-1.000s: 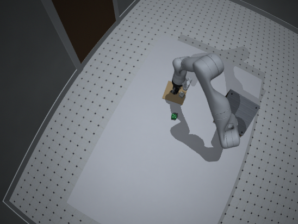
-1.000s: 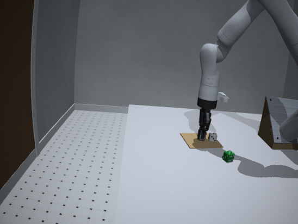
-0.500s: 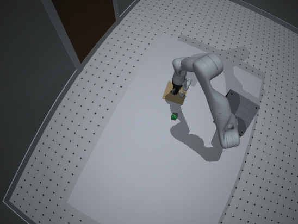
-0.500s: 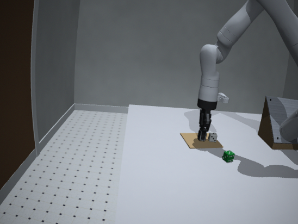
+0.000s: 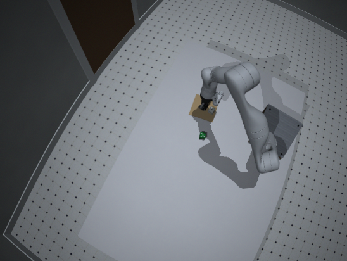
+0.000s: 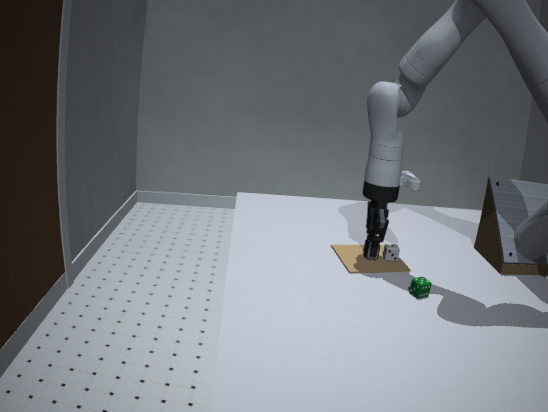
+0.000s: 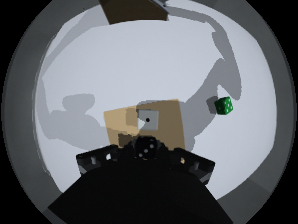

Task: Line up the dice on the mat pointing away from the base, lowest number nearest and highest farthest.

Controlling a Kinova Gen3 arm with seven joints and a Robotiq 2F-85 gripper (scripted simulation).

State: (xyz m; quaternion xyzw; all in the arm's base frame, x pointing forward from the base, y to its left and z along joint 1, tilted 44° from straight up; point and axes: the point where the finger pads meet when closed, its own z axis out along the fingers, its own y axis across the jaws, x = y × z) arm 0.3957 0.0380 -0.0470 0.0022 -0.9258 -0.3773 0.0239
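Right now my hand is right at the black die. The rest, counted from my hand: green die: 16 cm to the left, 7 cm behind, 1 cm below; white die: 5 cm behind, 1 cm below; tan mat: 3 cm below.
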